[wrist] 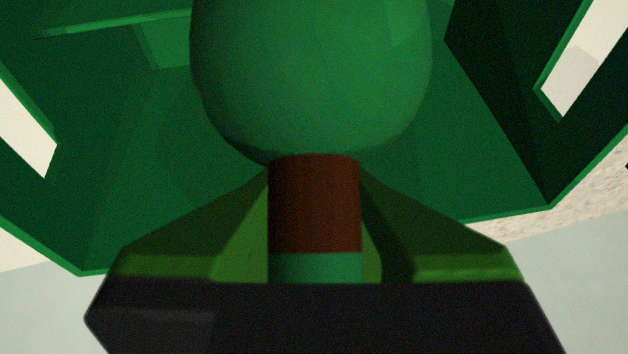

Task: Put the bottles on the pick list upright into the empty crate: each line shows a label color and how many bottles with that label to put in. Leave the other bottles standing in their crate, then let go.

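Frame: origin at the arm's base, x ahead, y left, z up, level; millimetres.
Seen in the pictures: gripper, fingertip midpoint: (314, 175).
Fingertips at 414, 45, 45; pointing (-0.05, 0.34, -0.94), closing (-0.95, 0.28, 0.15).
Note:
Offsets run from my fingertips to a thing's top centre, as dx, dy, dz. "pt": to the spot under its first point.
A green bottle {-15, -42, +53} (310, 80) with a dark red-brown band {pt -5, -33, +33} (315, 205) around its neck fills the top middle of the wrist view. My gripper (314, 175) is shut on its neck, with one green fingertip on each side. The bottle's body hides part of the green crate (250, 125) behind it. The crate's inner walls and a divider {pt +70, -49, -81} (115, 22) at the upper left show around the bottle. The bottle's lower end is out of view, so I cannot tell whether it touches the crate floor. The pick list and the bottle's label do not show.
The crate's side walls have handle openings at the left and right. The crate's near rim {pt -89, +88, +1} (505, 214) runs behind the fingers. A speckled strip (585, 195) and a pale grey surface (575, 260) lie beyond it at the lower right.

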